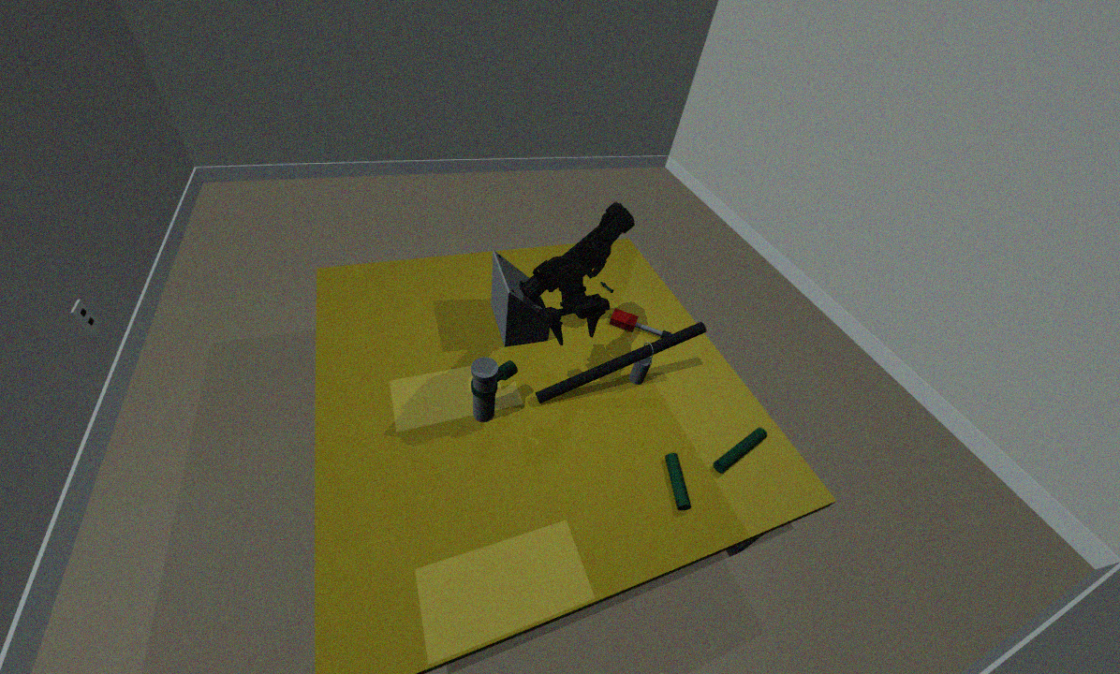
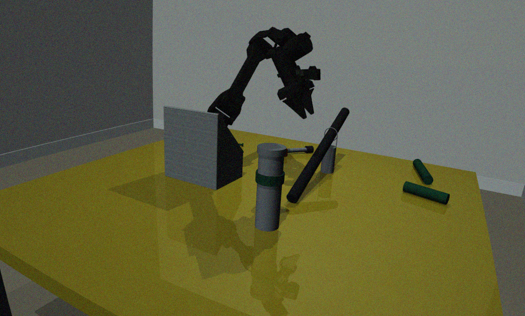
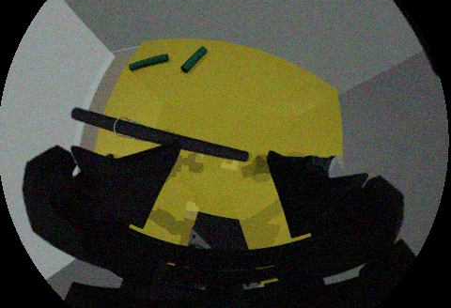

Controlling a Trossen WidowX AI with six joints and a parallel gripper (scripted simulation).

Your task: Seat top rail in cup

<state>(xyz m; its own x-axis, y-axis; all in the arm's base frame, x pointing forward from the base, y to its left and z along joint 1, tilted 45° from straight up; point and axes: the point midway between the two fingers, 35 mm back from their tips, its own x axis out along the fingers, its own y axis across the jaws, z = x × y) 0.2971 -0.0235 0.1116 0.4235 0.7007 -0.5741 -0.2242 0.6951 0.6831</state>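
Right now my gripper tip is 19 cm to the left of the green rail-end cup, 11 cm above it and 1 cm past it. Round my gripper tip: red-handled tool (37 cm to the left, 24 cm behind, 23 cm below); short post (25 cm to the left, 14 cm below, 3 cm behind).
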